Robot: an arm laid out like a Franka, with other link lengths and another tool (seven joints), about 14 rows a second.
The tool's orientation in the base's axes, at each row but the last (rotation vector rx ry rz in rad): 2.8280 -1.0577 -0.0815; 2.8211 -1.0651 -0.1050; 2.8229 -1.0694 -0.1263; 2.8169 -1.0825 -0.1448; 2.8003 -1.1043 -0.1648; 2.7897 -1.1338 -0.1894; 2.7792 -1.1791 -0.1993; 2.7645 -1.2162 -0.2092; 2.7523 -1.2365 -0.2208; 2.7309 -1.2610 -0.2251; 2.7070 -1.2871 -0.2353
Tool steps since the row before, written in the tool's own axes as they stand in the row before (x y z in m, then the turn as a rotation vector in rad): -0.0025 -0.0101 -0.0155 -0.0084 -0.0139 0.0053; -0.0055 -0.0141 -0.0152 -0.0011 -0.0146 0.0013; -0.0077 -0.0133 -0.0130 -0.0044 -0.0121 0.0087; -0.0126 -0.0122 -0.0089 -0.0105 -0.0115 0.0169; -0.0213 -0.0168 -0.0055 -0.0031 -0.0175 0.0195; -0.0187 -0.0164 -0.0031 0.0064 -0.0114 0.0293; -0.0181 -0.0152 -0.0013 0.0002 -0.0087 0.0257; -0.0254 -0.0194 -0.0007 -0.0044 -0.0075 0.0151; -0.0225 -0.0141 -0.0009 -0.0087 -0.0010 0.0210; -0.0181 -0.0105 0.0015 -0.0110 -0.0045 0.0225; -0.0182 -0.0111 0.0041 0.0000 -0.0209 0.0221
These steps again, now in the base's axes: 0.0061 0.0107 0.0141 0.0022 0.0154 -0.0070; 0.0067 0.0155 0.0132 0.0086 0.0115 -0.0033; 0.0045 0.0161 0.0112 0.0036 0.0112 -0.0102; -0.0001 0.0181 0.0076 -0.0024 0.0142 -0.0179; -0.0034 0.0272 0.0039 0.0066 0.0133 -0.0218; -0.0016 0.0250 0.0017 0.0076 0.0016 -0.0311; -0.0015 0.0236 0.0003 0.0020 0.0044 -0.0267; -0.0028 0.0318 -0.0004 -0.0001 0.0076 -0.0157; -0.0043 0.0262 0.0005 -0.0088 0.0062 -0.0201; -0.0041 0.0205 -0.0018 -0.0079 0.0101 -0.0220; -0.0037 0.0209 -0.0046 0.0114 0.0119 -0.0256
